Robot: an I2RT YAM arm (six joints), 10 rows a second.
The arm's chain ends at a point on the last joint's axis. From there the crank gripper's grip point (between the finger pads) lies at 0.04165 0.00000 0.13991 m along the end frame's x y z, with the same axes.
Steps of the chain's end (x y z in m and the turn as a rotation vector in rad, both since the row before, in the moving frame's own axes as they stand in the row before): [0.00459, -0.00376, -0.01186, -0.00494, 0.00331, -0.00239]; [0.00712, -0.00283, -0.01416, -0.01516, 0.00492, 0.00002]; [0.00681, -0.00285, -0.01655, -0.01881, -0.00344, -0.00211]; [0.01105, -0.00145, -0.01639, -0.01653, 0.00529, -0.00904]
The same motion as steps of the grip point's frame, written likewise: [0.00505, -0.00317, -0.01200, -0.00494, 0.00331, -0.00239]; [0.00781, -0.00071, -0.01438, -0.01516, 0.00492, 0.00002]; [0.00633, -0.00030, -0.01643, -0.01881, -0.00344, -0.00211]; [0.01180, 0.00048, -0.01663, -0.01653, 0.00529, -0.00904]
